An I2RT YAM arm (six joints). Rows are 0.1 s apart.
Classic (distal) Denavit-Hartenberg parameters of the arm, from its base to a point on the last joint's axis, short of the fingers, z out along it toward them. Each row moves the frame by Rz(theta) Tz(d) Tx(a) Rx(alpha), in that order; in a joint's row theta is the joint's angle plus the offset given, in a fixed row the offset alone. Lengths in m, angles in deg.
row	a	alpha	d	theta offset
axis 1	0.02	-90	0.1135	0
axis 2	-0.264	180	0	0
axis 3	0.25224	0	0	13.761
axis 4	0.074	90	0	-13.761
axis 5	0	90	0	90
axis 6	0	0	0.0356	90
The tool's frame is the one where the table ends.
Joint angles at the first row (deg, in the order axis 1, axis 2, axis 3, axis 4, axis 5, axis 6):
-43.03 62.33 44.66 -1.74 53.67 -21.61
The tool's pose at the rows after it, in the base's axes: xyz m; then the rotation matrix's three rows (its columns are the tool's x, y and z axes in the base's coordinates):
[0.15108 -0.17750 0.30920], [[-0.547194 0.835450 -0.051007], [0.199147 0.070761 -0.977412], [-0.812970 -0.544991 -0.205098]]
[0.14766 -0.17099 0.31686], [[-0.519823 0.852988 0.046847], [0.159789 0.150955 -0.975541], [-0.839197 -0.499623 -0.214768]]
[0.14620 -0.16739 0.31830], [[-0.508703 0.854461 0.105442], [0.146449 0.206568 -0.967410], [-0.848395 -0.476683 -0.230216]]
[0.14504 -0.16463 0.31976], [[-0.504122 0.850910 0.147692], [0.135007 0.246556 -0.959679], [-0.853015 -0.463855 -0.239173]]
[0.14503 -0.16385 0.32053], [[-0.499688 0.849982 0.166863], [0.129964 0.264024 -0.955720], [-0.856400 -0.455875 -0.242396]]
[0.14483 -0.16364 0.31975], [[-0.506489 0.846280 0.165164], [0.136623 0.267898 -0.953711], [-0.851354 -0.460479 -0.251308]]
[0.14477 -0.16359 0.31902], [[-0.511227 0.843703 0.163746], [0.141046 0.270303 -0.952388], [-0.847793 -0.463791 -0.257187]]
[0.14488 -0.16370 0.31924], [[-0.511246 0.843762 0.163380], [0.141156 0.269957 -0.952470], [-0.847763 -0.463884 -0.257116]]
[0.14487 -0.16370 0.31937], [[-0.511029 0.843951 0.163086], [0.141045 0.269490 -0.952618], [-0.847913 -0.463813 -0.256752]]
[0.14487 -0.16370 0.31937], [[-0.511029 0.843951 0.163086], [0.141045 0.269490 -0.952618], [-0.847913 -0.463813 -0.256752]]
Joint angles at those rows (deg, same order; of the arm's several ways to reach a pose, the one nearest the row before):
-43.03 59.64 45.45 -3.86 48.53 -20.12
-43.03 57.19 45.89 -5.76 42.94 -18.96
-43.03 56.03 45.93 -7.24 39.44 -18.11
-43.03 55.16 46.00 -8.25 36.93 -17.87
-43.03 54.94 46.11 -8.56 35.79 -17.65
-43.03 54.96 46.19 -9.28 35.77 -17.63
-43.03 55.00 46.22 -9.69 35.77 -17.63
-43.02 55.05 46.28 -9.72 35.79 -17.63
-43.02 55.05 46.30 -9.71 35.81 -17.63
-43.02 55.05 46.30 -9.71 35.81 -17.63

